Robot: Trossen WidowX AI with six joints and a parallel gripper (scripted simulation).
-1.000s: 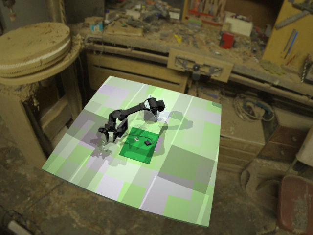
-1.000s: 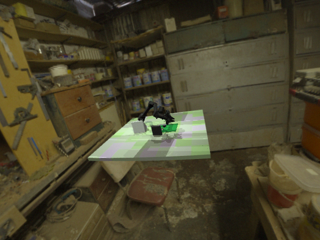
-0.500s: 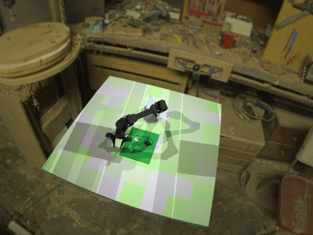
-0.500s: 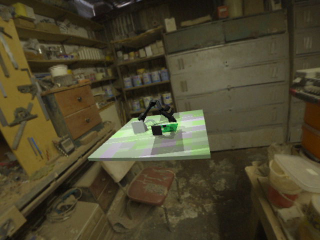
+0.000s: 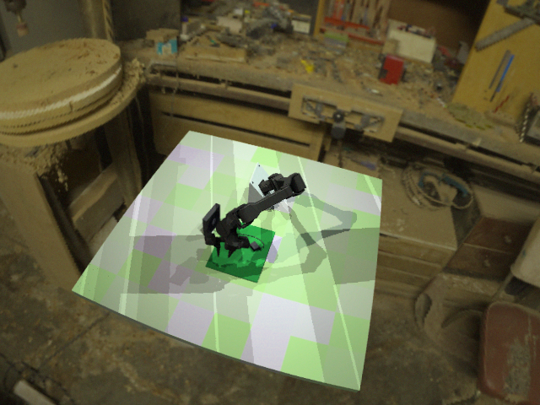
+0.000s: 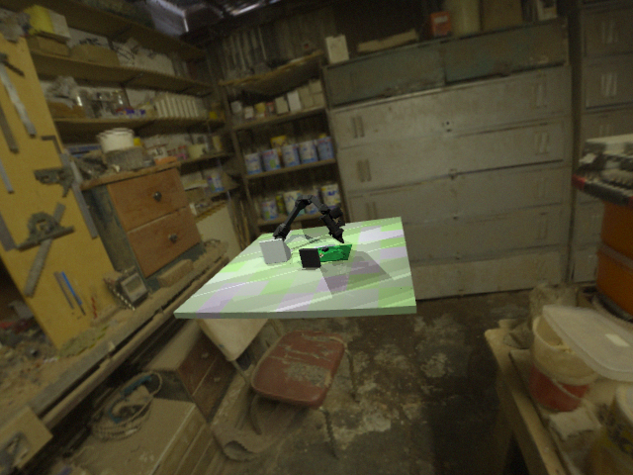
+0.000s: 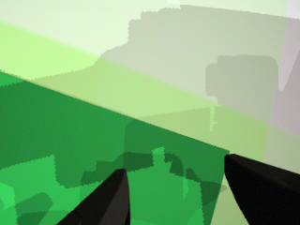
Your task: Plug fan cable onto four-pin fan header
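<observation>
Now: gripper tip 160 mm past the fan plug, 80 mm to the right of it and 70 mm above it. Round my gripper tip: black fan 180 mm behind, 140 mm to the right, 20 mm below; then green board 130 mm behind, 30 mm to the left, 100 mm below; then white four-pin header 160 mm behind, 10 mm to the right, 80 mm below.
</observation>
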